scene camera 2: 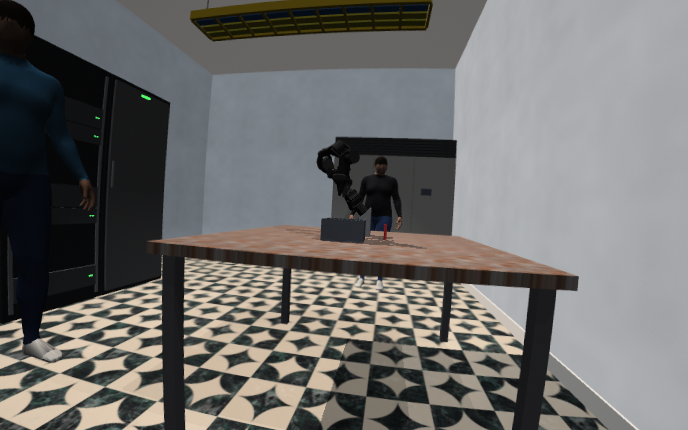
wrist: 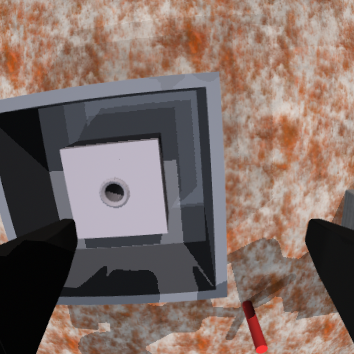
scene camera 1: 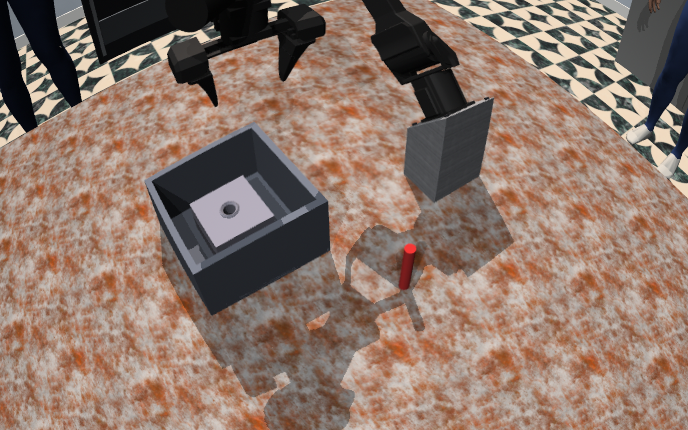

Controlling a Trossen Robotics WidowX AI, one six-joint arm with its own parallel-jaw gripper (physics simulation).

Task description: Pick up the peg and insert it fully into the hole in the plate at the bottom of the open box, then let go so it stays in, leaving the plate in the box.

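Places are measured from the arm's base along level axes (x ahead, y left, z up), in centimetres.
Pixels of known places: gripper, fingertip midpoint: (scene camera 2: 341, 196) (wrist: 194, 231) (scene camera 1: 249, 91); arm's base at its link origin: (scene camera 2: 364, 213) (scene camera 1: 449, 112).
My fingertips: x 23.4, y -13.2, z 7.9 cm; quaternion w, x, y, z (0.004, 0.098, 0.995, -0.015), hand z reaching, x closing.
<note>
Ahead of a thing's pixels: the offset from my fingertips to its middle. Level surfaces: height alone.
The red peg @(dx -5.1, dy +23.4, dz -16.6 cm) (scene camera 1: 406, 267) (scene camera 2: 385, 231) (wrist: 255, 327) stands upright on the table, to the right of the box in the first scene view. The dark grey open box @(dx +6.8, dy +2.4, dz -15.7 cm) (scene camera 1: 268, 273) (scene camera 2: 342, 230) (wrist: 216, 150) stands on the table. The pale square plate @(dx +6.8, dy +2.4, dz -17.1 cm) (scene camera 1: 238, 225) (wrist: 120, 160) lies at the bottom of the box, with a round hole near its middle. My gripper (scene camera 1: 250, 92) (wrist: 194, 231) is wide open and empty, high above the table. In the wrist view its left fingertip overlaps the box and its right fingertip lies beyond the peg.
A grey block-shaped base (scene camera 1: 449, 152) carries the arm and stands behind the peg in the first scene view. The speckled orange and white table @(dz -20.5 cm) (scene camera 1: 573, 324) (scene camera 2: 456, 258) carries shadows around the box and peg. Two people (scene camera 2: 381, 195) (scene camera 2: 25, 126) stand beyond the table's edges.
</note>
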